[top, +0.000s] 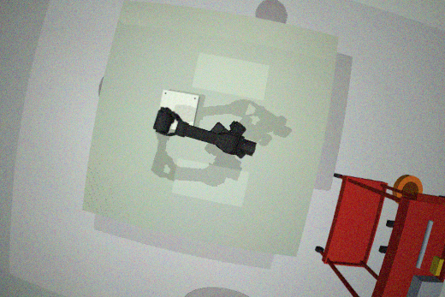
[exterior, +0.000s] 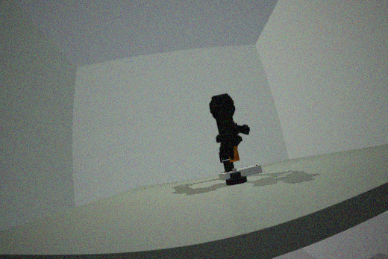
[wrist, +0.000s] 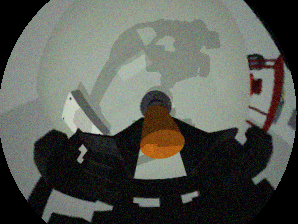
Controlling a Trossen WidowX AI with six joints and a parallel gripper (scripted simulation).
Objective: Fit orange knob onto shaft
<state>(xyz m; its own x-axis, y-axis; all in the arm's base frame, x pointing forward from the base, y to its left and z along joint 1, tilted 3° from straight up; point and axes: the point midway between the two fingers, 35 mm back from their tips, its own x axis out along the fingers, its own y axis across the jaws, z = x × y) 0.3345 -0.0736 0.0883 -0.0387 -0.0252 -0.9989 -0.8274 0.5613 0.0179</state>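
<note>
Right now my gripper tip is 1 cm to the left of the round pedestal and 7 cm above it. The rest, counted from my gripper tip: orange knob: 3 cm above.
</note>
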